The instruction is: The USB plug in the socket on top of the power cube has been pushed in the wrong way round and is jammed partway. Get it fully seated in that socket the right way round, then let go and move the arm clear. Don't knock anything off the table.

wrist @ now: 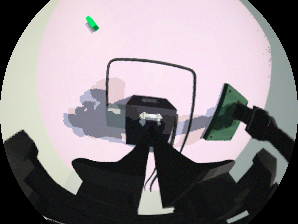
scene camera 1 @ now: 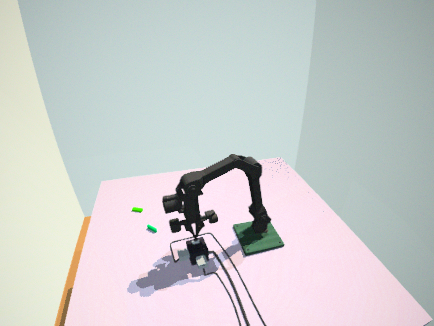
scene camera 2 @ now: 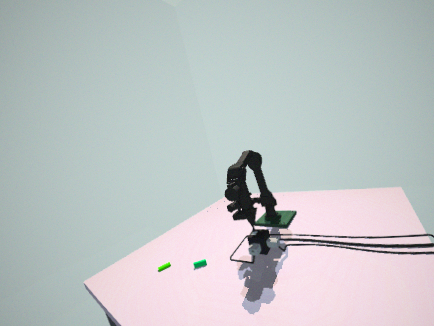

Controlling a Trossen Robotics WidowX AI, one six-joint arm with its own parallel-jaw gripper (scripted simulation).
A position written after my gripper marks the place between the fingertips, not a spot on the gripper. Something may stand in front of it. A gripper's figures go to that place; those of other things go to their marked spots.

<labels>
My gripper (wrist: 151,136) is 10 cm from the lens. A power cube (wrist: 137,104): 12 cm from the lens.
</labels>
